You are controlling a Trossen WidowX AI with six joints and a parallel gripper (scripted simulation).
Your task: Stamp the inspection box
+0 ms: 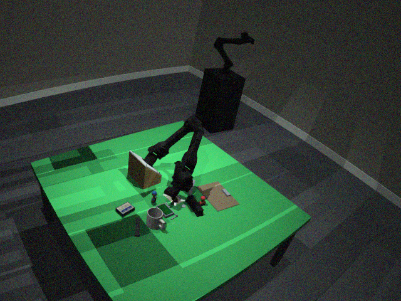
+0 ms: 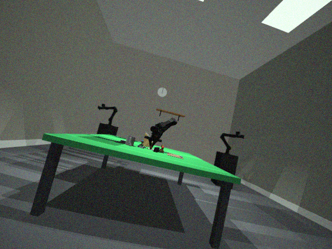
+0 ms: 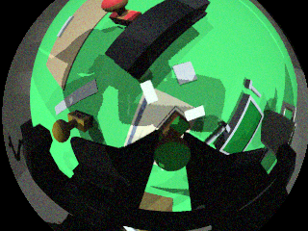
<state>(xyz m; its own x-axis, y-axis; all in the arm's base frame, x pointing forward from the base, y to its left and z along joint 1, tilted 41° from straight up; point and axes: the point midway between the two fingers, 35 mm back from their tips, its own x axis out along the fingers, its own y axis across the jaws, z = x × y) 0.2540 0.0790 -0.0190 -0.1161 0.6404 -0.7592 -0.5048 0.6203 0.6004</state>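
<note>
The white card lies 30 mm below my gripper tip, 20 mm behind it and 10 mm to the left of it. The rest, counted from my gripper tip: green ink pad 100 mm to the right, 60 mm ahead, 20 mm below; then blue-knobbed stamp 110 mm to the right, 40 mm behind; then black block 100 mm ahead, 70 mm to the left, 10 mm below.
</note>
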